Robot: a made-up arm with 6 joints.
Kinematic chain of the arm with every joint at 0, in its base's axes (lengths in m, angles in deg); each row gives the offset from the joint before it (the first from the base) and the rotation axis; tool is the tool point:
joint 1: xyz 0 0 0.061 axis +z
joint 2: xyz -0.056 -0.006 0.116 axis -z
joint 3: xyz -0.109 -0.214 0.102 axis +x
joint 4: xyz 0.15 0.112 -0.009 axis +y
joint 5: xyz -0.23 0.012 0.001 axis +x
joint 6: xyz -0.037 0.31 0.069 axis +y
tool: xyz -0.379 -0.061 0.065
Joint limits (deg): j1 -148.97..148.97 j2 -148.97..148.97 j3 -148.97..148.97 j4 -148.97..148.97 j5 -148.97..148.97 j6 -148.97..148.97
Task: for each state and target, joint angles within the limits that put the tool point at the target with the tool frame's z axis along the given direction. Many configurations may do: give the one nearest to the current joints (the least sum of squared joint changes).
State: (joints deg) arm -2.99 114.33 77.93 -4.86 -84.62 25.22
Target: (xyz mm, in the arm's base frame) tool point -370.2 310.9 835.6 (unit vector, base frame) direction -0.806 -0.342 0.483
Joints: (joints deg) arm 29.76 87.67 128.38 -25.98 -66.38 2.35
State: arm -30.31 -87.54 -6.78 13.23 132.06 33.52
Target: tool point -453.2 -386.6 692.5 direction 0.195 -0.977 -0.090
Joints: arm -20.50 -44.11 14.87 14.45 83.81 -14.27
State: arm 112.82 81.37 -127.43 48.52 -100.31 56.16
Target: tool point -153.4 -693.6 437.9 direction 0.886 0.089 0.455
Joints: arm 106.90 88.75 -145.99 36.20 -142.07 98.96
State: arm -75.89 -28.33 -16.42 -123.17 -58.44 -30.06
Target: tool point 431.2 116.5 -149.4 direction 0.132 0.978 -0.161
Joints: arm -58.83 -66.88 30.32 -110.18 -92.93 -42.29
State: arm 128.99 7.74 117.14 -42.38 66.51 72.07
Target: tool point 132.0 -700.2 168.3 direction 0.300 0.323 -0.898
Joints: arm 105.93 30.01 118.07 -27.11 62.09 38.43
